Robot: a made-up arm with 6 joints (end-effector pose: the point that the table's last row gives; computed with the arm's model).
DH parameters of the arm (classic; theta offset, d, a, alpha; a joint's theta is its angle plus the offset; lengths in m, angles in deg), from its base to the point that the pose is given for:
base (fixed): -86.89 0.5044 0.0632 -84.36
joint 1: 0 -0.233 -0.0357 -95.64
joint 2: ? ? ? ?
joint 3: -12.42 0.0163 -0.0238 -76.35
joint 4: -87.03 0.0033 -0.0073 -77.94
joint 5: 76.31 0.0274 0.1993 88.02
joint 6: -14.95 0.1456 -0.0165 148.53
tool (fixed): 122.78 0.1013 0 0
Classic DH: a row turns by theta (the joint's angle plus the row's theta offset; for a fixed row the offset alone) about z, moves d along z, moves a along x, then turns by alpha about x.
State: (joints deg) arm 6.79 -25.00 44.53 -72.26 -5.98 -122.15
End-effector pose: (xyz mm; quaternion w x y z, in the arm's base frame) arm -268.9 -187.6 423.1 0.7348 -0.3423 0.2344 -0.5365
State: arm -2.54 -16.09 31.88 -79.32 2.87 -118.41
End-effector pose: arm -325.1 -179.4 436.7 0.6144 -0.3876 0.2678 -0.6329
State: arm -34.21 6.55 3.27 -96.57 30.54 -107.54
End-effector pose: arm -407.4 -111.3 458.8 0.2115 -0.3662 0.1223 -0.8979
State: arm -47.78 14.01 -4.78 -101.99 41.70 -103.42
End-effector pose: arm -413.2 -91.6 452.5 0.0635 -0.3103 -0.0160 -0.9484
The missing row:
joint 2: -86.89 -0.1285 -0.11 -90
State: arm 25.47 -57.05 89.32 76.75 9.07 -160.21
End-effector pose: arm -315.5 -10.9 689.2 0.4298 -0.1929 -0.8804 -0.0536
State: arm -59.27 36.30 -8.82 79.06 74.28 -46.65
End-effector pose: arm -370.1 129.1 302.0 0.9144 -0.0911 -0.1992 -0.3405
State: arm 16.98 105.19 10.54 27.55 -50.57 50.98
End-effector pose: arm -408.8 26.0 559.9 0.0417 -0.5020 -0.8148 -0.2869
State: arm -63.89 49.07 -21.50 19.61 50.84 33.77
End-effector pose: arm -270.7 63.4 223.6 0.0694 -0.0352 0.7839 0.6160
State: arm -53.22 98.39 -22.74 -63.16 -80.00 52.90
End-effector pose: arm -262.5 352.6 411.9 0.0010 0.9368 0.2524 0.2422
